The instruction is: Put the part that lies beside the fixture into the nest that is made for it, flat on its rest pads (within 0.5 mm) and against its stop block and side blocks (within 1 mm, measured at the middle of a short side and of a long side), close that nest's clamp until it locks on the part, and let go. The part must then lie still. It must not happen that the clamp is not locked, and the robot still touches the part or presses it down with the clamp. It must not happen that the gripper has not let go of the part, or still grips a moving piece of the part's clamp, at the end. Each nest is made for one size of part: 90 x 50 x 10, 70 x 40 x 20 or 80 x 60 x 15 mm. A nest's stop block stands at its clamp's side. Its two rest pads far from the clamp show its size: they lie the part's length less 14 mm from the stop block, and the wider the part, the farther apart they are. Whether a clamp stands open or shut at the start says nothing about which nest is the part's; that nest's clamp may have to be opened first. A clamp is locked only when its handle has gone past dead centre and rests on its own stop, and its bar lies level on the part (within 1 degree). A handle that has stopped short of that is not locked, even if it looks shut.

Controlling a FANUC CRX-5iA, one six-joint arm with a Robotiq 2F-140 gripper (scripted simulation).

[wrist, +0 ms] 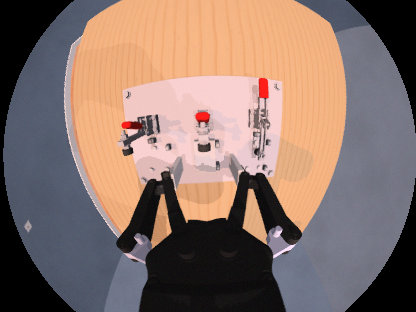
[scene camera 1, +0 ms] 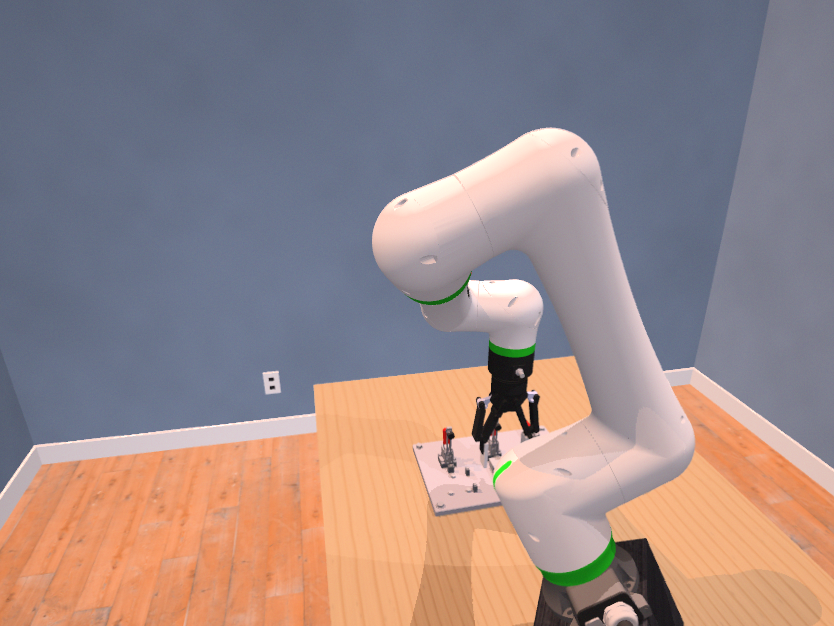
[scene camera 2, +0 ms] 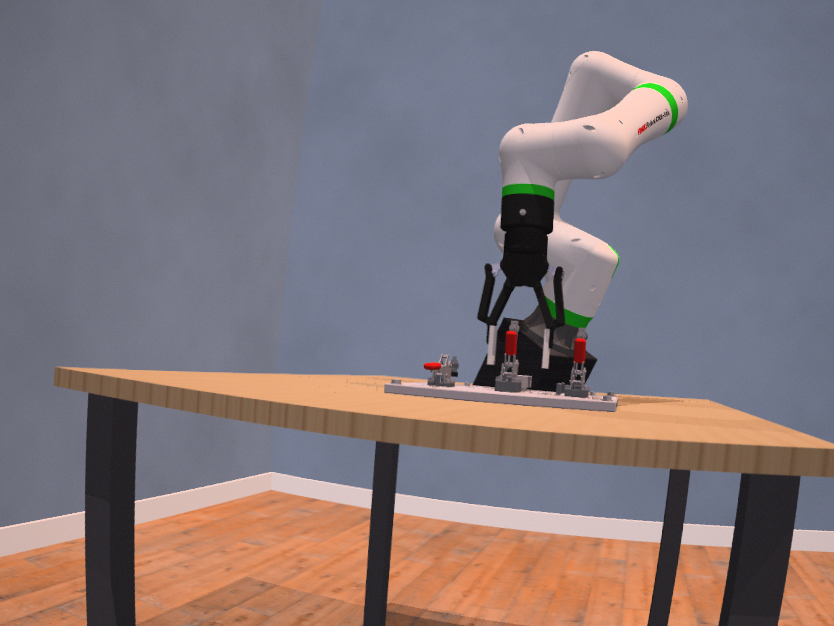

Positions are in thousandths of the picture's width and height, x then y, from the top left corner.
Scene:
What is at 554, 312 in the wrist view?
A grey fixture plate.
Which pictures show my gripper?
The wrist view, scene camera 1 and scene camera 2: all of them.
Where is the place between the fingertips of my gripper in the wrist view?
494, 518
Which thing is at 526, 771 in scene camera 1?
A grey fixture plate.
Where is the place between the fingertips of my gripper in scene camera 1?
604, 737

